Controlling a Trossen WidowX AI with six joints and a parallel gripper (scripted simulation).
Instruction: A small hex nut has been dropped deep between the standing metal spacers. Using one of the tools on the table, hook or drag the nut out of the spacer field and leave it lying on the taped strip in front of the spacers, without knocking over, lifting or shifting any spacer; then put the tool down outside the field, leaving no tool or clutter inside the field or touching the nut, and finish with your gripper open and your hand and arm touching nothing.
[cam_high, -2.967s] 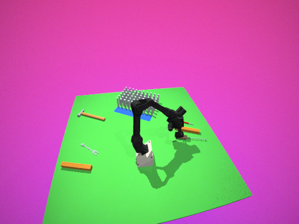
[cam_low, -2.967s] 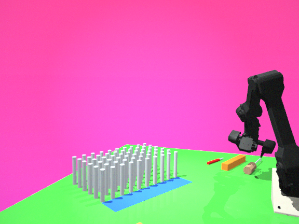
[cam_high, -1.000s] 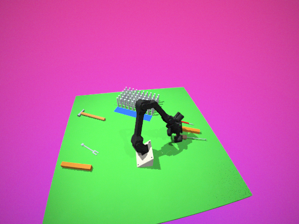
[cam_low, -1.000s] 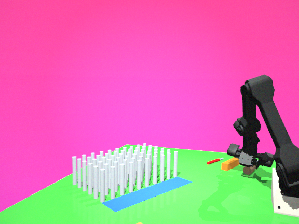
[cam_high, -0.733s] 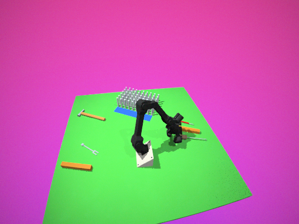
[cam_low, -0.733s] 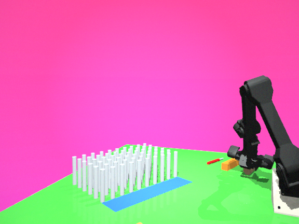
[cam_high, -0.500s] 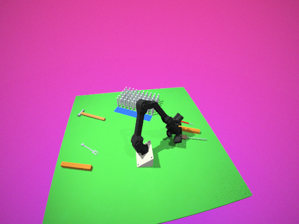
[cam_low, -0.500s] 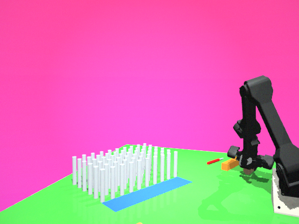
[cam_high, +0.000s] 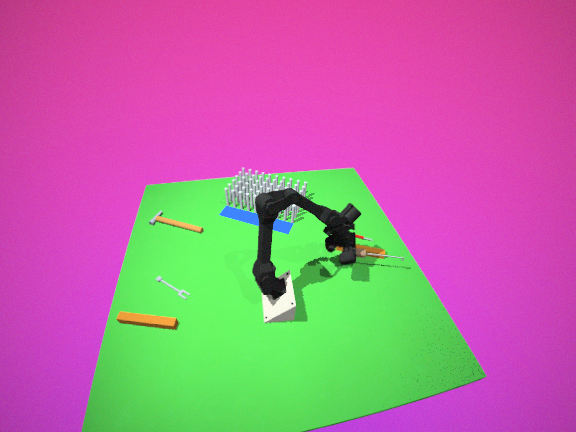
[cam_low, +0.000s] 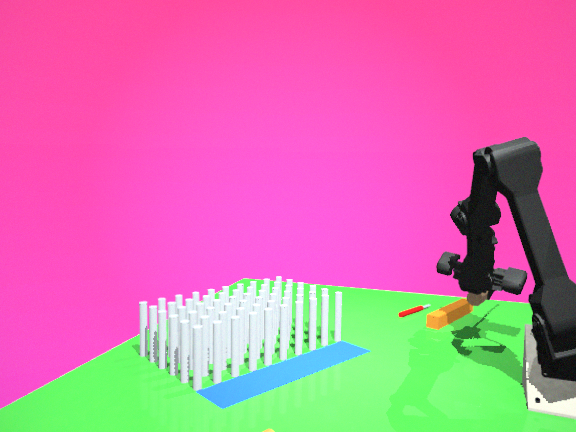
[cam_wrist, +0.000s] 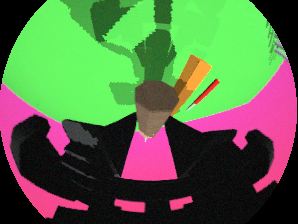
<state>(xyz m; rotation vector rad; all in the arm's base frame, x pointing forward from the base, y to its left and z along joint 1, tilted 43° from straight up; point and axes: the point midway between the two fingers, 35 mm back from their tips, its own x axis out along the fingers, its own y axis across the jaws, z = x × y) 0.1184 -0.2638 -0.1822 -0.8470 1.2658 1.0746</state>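
The blue taped strip is 34 cm ahead of my gripper tip, 39 cm to the left of it and 8 cm below it. From my gripper tip the other things lie so: hook tool (3 cm behind, 10 cm to the right); then hex nut (51 cm ahead, 35 cm to the left, 8 cm below); then red screwdriver (14 cm ahead, 11 cm to the right, 7 cm below).
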